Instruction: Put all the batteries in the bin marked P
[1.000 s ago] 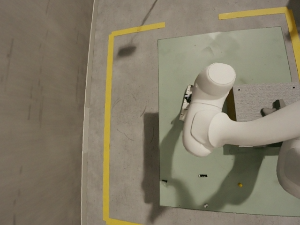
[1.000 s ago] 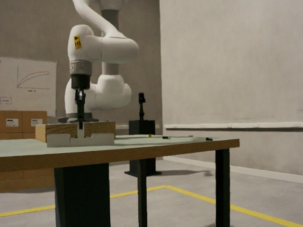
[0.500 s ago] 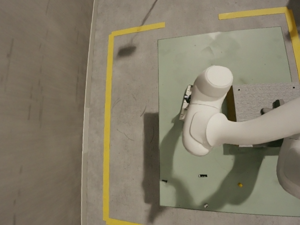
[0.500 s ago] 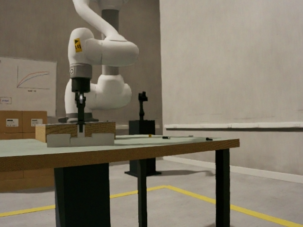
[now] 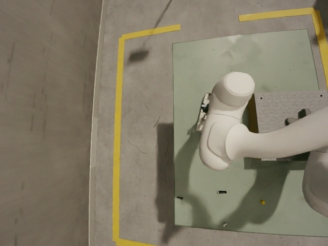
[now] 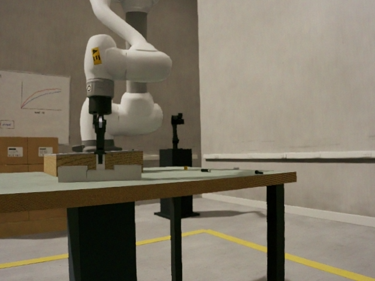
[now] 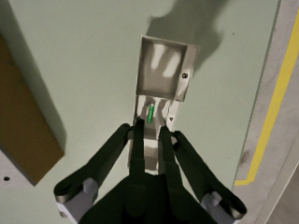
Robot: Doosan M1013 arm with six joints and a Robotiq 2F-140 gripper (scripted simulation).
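Now: the thin green stick 4 cm below my hand. The rest, counted from my hand: small black screw (52 cm to the left, 21 cm ahead, 4 cm below); then small white piece (67 cm to the left, 5 cm behind, 4 cm below); then yellow piece (54 cm to the left, 27 cm behind, 4 cm below).
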